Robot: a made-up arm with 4 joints.
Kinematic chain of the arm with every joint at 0, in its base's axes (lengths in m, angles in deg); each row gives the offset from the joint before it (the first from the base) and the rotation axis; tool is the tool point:
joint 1: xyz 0 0 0.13 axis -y
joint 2: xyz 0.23 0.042 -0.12 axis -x
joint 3: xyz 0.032 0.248 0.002 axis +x
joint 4: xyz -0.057 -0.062 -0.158 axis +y
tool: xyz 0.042 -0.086 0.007
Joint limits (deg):
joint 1: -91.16..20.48
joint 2: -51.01..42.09
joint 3: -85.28..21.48
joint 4: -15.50..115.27
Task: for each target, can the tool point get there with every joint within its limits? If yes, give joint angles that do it. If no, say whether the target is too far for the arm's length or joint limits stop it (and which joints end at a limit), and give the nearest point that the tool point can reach.
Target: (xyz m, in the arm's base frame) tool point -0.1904 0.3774 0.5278
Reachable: no: joint limits stop it (at a limit: joint 1, joint 3, joint 4) | nearest point 0.2197 0.1285 0.2380 | short by 0.560 m
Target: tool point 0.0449 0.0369 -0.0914
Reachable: yes | joints -71.57 -15.01 -74.12 72.60
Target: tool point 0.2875 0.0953 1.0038
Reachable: no: too far | nearest point 0.2114 0.0527 0.2601 | short by 0.749 m
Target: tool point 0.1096 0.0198 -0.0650
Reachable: yes | joints -46.49 -26.36 -68.85 83.29
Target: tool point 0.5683 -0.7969 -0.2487
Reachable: no: too far | nearest point 0.3245 -0.0125 -0.1200 | short by 0.831 m
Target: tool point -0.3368 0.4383 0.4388
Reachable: no: joint limits stop it (at a limit: joint 1, joint 3, joint 4) | nearest point -0.2709 0.3033 -0.0580 | short by 0.519 m
